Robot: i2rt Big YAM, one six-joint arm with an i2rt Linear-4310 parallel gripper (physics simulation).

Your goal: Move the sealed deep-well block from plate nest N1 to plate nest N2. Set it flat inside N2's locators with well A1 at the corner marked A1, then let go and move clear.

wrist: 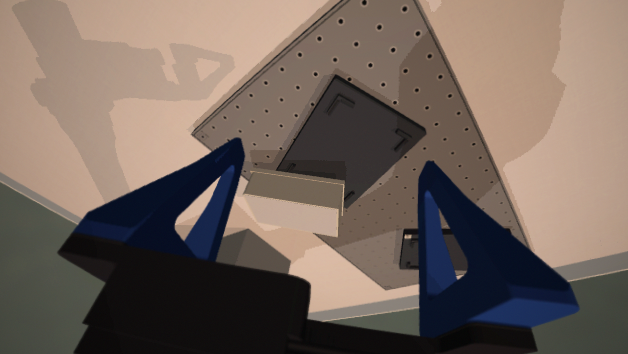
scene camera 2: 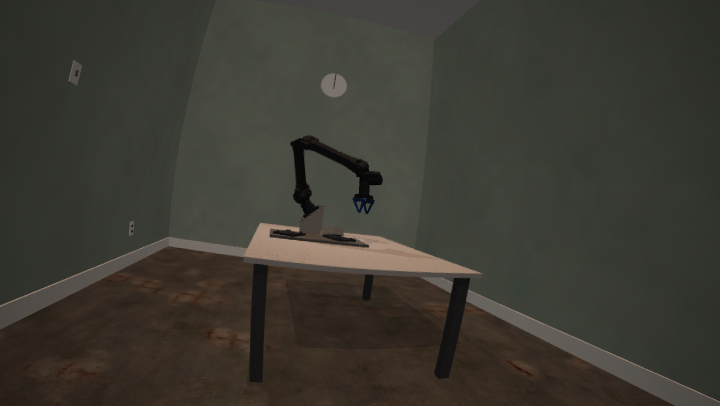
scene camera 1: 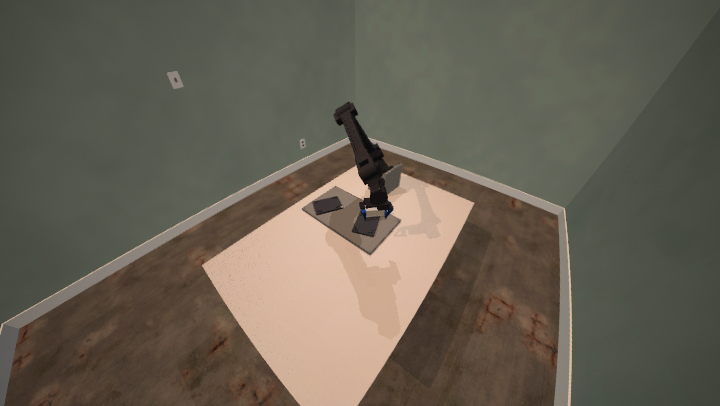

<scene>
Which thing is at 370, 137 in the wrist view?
A dark nest.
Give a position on a pale grey block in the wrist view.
At 307, 203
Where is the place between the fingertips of the gripper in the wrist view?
330, 157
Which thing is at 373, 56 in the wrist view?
A grey perforated baseplate.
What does the gripper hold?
Nothing.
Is the gripper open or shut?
Open.
</scene>
